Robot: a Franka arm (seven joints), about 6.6 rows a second.
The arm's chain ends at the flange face. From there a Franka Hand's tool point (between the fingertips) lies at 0.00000 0.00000 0.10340 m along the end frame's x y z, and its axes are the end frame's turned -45 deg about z.
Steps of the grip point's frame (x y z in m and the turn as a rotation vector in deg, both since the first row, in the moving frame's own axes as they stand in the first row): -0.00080 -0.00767 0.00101 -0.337 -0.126 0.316; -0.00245 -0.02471 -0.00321 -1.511 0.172 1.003; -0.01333 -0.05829 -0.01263 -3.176 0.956 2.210
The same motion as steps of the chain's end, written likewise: -0.00626 -0.00545 0.00101 -0.327 0.149 0.316; -0.02134 -0.01747 -0.00317 -0.947 1.190 1.003; -0.05586 -0.03472 -0.01246 -1.570 2.922 2.210
